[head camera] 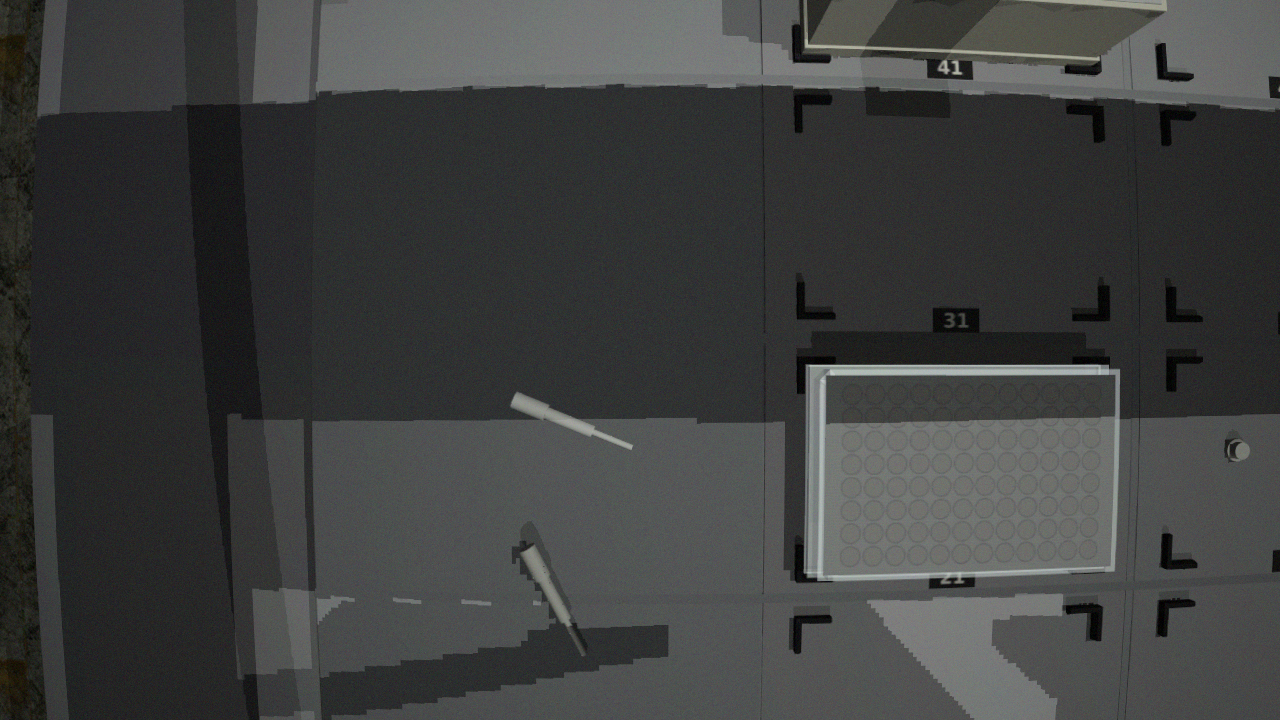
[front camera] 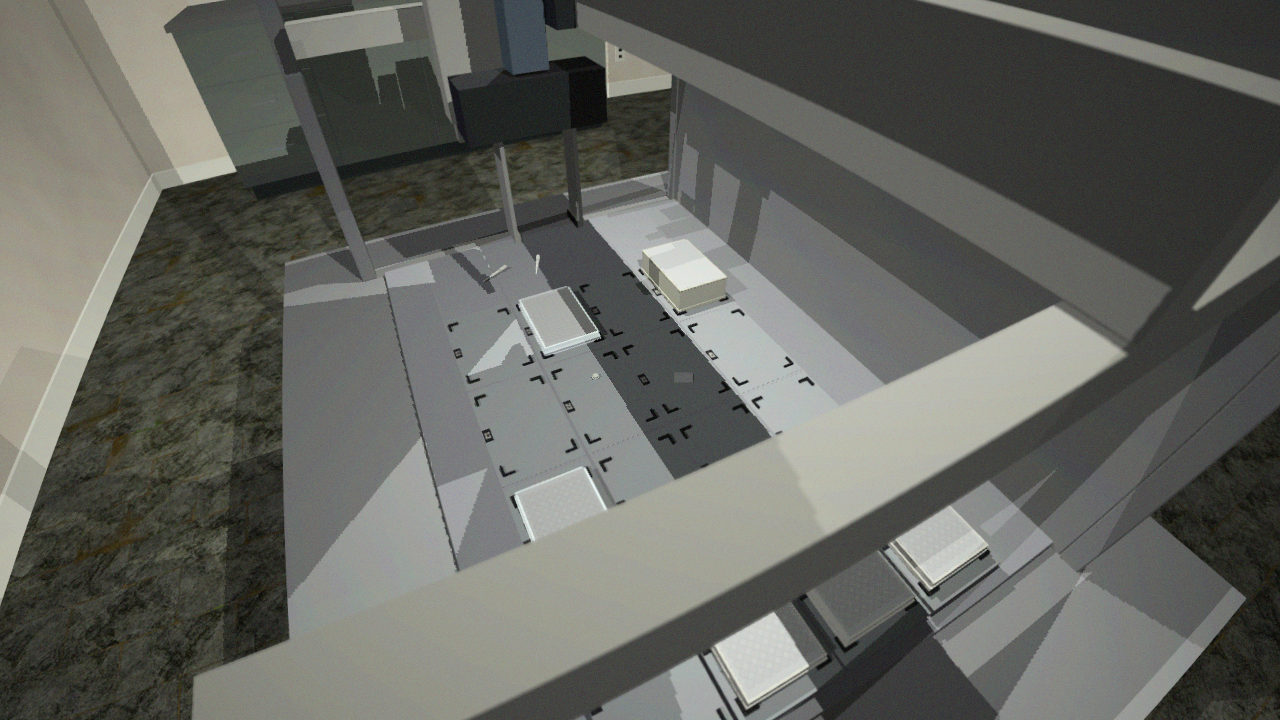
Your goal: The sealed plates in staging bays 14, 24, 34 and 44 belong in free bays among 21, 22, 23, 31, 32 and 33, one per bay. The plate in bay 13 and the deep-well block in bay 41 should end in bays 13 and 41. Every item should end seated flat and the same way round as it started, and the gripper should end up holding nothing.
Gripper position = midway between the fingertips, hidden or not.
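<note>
There is my gripper (front camera: 545, 228), which I can see. The same scene shows me a deep-well block (front camera: 679, 271) too.
</note>
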